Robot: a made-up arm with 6 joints. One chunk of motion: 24 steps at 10 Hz.
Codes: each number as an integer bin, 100 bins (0 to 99) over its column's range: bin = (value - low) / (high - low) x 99, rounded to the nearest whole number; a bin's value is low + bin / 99 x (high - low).
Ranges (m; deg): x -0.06..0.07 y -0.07..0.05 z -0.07..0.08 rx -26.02..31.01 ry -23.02..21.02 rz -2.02..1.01
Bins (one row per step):
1: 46 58 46 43 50 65
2: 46 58 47 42 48 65
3: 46 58 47 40 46 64
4: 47 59 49 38 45 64
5: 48 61 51 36 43 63
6: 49 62 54 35 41 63
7: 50 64 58 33 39 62
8: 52 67 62 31 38 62
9: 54 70 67 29 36 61
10: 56 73 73 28 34 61
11: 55 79 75 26 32 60
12: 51 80 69 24 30 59
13: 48 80 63 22 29 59
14: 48 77 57 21 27 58
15: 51 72 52 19 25 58
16: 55 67 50 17 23 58
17: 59 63 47 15 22 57
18: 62 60 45 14 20 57
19: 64 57 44 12 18 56
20: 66 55 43 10 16 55
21: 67 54 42 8 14 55
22: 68 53 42 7 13 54
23: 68 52 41 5 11 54
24: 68 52 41 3 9 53
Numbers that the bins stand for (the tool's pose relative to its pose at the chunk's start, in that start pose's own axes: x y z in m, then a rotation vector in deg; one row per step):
1: 0.0004 0.0003 -0.0003 -1.25 -0.78 -0.03
2: 0.0004 0.0003 0.0012 -1.83 -1.67 -0.03
3: 0.0004 0.0003 0.0012 -2.98 -2.56 -0.06
4: 0.0017 0.0015 0.0042 -4.13 -3.00 -0.06
5: 0.0030 0.0039 0.0073 -5.28 -3.89 -0.09
6: 0.0043 0.0052 0.0118 -5.86 -4.78 -0.09
7: 0.0057 0.0076 0.0179 -7.01 -5.67 -0.12
8: 0.0083 0.0112 0.0239 -8.16 -6.12 -0.12
9: 0.0109 0.0148 0.0315 -9.31 -7.01 -0.15
10: 0.0135 0.0185 0.0406 -9.89 -7.90 -0.15
11: 0.0122 0.0258 0.0436 -11.04 -8.78 -0.18
12: 0.0070 0.0270 0.0345 -12.19 -9.67 -0.21
13: 0.0030 0.0270 0.0255 -13.35 -10.12 -0.21
14: 0.0030 0.0233 0.0164 -13.92 -11.01 -0.24
15: 0.0070 0.0173 0.0088 -15.07 -11.90 -0.24
16: 0.0122 0.0112 0.0058 -16.23 -12.79 -0.24
17: 0.0175 0.0064 0.0012 -17.38 -13.23 -0.28
18: 0.0214 0.0027 -0.0018 -17.96 -14.12 -0.28
19: 0.0240 -0.0009 -0.0033 -19.11 -15.01 -0.31
20: 0.0267 -0.0033 -0.0048 -20.26 -15.90 -0.34
21: 0.0280 -0.0045 -0.0064 -21.41 -16.79 -0.34
22: 0.0293 -0.0058 -0.0064 -21.99 -17.24 -0.37
23: 0.0293 -0.0070 -0.0079 -23.14 -18.13 -0.37
24: 0.0293 -0.0070 -0.0079 -24.29 -19.02 -0.40

